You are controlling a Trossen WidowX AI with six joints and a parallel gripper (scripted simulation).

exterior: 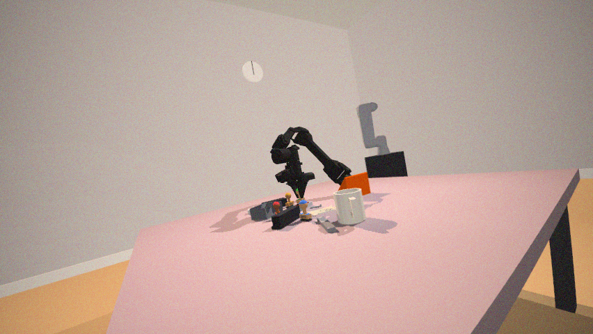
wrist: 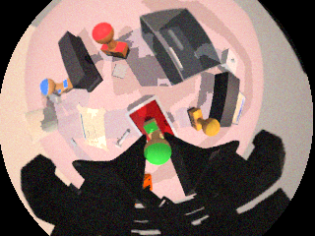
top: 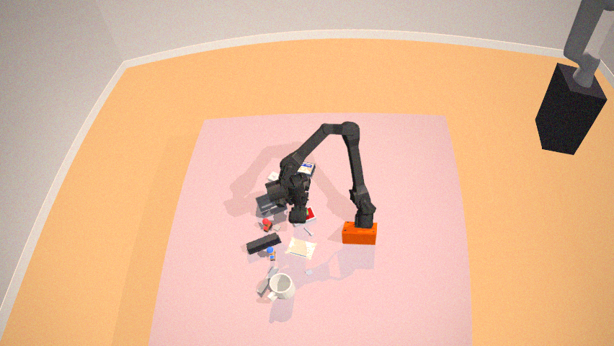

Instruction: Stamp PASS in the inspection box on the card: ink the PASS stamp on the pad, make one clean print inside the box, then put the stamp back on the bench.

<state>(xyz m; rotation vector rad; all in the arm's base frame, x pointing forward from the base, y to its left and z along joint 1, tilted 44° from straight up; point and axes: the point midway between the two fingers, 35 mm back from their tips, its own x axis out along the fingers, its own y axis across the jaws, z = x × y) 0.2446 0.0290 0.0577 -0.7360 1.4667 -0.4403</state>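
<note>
The red ink pad lies 4 cm below my gripper tip. From my gripper tip the other things lie so: green-knobbed stamp: right at my gripper tip; then orange-knobbed stamp: 8 cm to the right, 2 cm below, 2 cm ahead; then cream card: 14 cm to the left, 4 cm below, 2 cm behind.
</note>
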